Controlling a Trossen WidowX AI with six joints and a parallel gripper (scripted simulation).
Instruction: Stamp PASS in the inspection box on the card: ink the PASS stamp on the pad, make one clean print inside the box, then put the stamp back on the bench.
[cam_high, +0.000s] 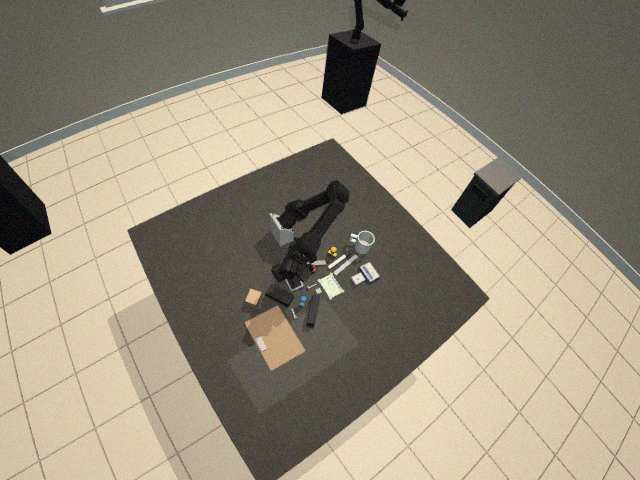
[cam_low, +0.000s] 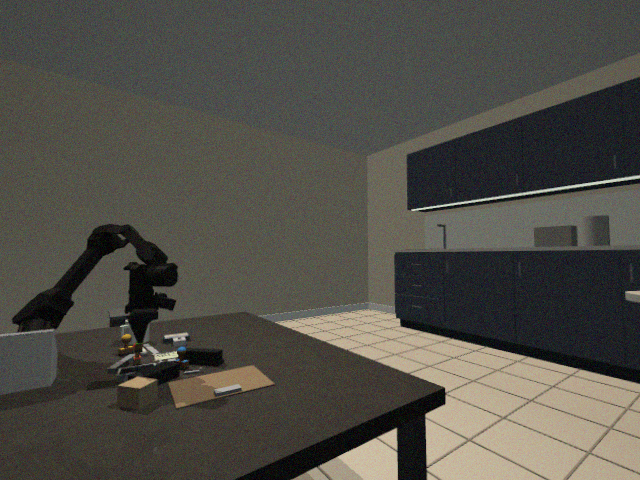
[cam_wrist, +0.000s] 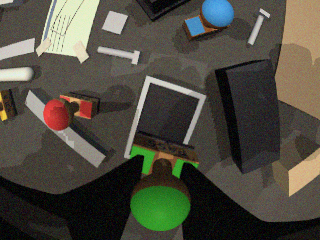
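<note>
Now: gripper tip 80 mm above the ink pad. The rest, counted from my gripper tip: red-knobbed stamp: 90 mm to the left, 70 mm below, 10 mm ahead; blue-knobbed stamp: 110 mm ahead, 70 mm below, 20 mm to the right; green-knobbed stamp: right at my gripper tip.
</note>
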